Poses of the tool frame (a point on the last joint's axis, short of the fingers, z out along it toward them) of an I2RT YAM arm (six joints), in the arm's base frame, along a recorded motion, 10 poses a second.
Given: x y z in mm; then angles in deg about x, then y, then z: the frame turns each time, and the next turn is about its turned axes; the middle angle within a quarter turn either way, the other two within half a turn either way.
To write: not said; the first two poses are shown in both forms.
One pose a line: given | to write
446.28 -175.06 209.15 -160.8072 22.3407 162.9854 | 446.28 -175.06 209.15 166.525 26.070 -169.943
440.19 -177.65 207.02 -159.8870 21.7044 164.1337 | 440.19 -177.65 207.02 164.874 25.344 -171.448
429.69 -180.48 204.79 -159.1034 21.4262 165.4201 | 429.69 -180.48 204.79 163.398 24.839 -173.097
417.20 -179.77 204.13 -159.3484 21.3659 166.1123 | 417.20 -179.77 204.13 163.354 24.557 -173.697
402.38 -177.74 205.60 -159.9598 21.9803 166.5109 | 402.38 -177.74 205.60 163.915 24.952 -174.023
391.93 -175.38 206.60 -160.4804 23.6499 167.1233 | 391.93 -175.38 206.60 164.375 26.298 -174.920
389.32 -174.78 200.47 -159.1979 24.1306 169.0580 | 389.32 -174.78 200.47 162.064 26.272 -177.770
